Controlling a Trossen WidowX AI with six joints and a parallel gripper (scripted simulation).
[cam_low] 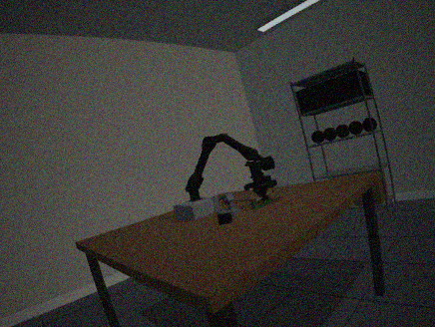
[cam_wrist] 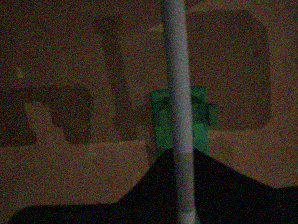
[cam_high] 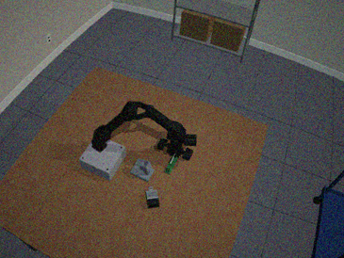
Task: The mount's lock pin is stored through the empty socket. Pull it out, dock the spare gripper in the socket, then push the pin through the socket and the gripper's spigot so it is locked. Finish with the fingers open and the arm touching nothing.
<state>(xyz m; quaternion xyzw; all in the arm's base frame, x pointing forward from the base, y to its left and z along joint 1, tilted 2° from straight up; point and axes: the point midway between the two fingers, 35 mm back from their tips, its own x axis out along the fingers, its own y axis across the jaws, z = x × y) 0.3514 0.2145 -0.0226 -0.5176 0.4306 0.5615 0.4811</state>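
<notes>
The green holder is 30 mm to the right of my gripper tip and 10 mm ahead of it. Round my gripper tip: spare gripper: 280 mm to the right, 40 mm ahead; then socket mount: 170 mm to the right, 90 mm behind, 30 mm above.
</notes>
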